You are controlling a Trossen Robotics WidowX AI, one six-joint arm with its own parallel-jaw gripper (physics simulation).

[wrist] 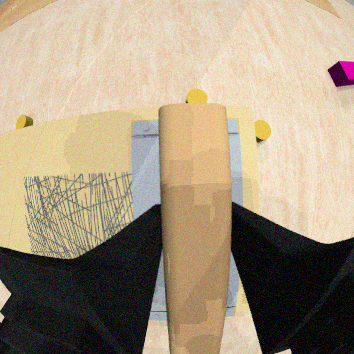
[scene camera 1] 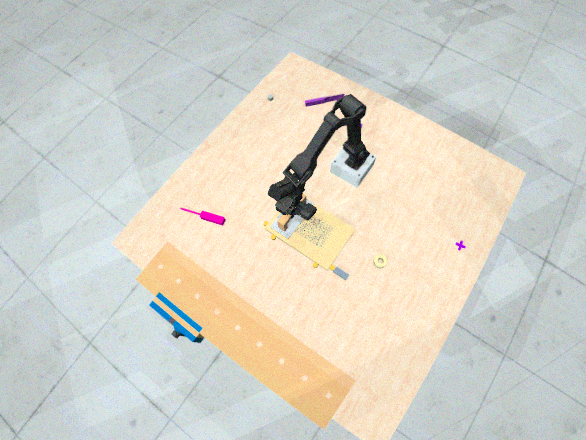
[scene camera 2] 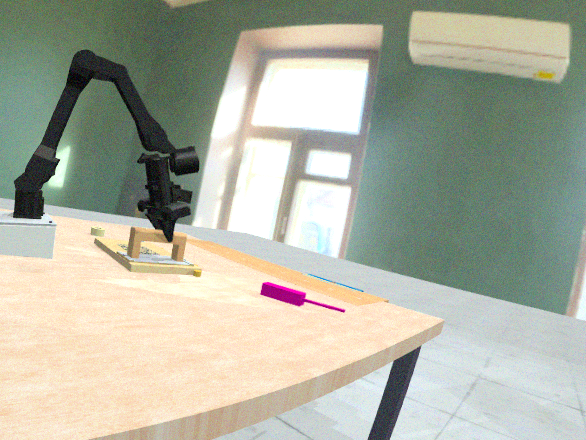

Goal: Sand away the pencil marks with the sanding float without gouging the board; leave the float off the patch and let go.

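Pixels of known places: gripper, fingertip midpoint: (wrist: 193,210) (scene camera 1: 288,215) (scene camera 2: 167,240); arm's base, origin of the base link: (scene camera 1: 354,162) (scene camera 2: 27,216).
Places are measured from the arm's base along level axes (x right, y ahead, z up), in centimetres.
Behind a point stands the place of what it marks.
The sanding float (scene camera 1: 284,223) {y 39.3, x 4.7, z 1.6 cm} (scene camera 2: 156,237) {y 31.3, x 8.2, z 0.3 cm} (wrist: 194,158) {y 37.8, x 6.0, z 1.8 cm} has an arched wooden handle on a flat grey pad (wrist: 144,182) {y 36.6, x 2.8, z -5.3 cm}. It rests on the end of the pale yellow board (scene camera 1: 340,237) {y 28.2, x -14.1, z -5.6 cm} (scene camera 2: 152,267) {y 29.3, x 12.9, z -6.1 cm} (wrist: 98,140) {y 40.1, x -1.6, z -5.7 cm}. The pad lies right beside the patch of grey pencil marks (scene camera 1: 317,230) (wrist: 77,211), with its edge at the patch's border. My gripper (scene camera 1: 291,209) {y 35.3, x 6.3, z -0.5 cm} (scene camera 2: 168,237) {y 35.3, x 6.3, z -0.5 cm} (wrist: 193,210) {y 35.3, x 6.3, z -0.5 cm} comes down from above and is shut on the float's handle. The part of the patch nearest me is hidden behind my fingers in the wrist view.
Yellow pegs (scene camera 1: 273,237) {y 44.5, x 6.6, z -6.1 cm} (wrist: 263,130) {y 41.7, x 13.2, z -6.1 cm} (wrist: 197,95) {y 44.5, x 6.9, z -6.1 cm} surround the board. A magenta screwdriver (scene camera 1: 208,216) {y 54.6, x 32.7, z -4.7 cm} (scene camera 2: 282,293) {y 52.7, x 32.4, z -5.7 cm} (wrist: 342,73) {y 51.7, x 27.0, z -5.2 cm} lies to one side. A yellow ring (scene camera 1: 380,261) {y 27.6, x -32.0, z -4.9 cm}, a small grey block (scene camera 1: 341,273) {y 39.3, x -22.9, z -6.1 cm}, a purple bar (scene camera 1: 323,99) {y -22.1, x 32.7, z -4.6 cm} and a drilled wooden strip (scene camera 1: 248,336) {y 79.0, x -10.8, z -7.4 cm} lie on the table.
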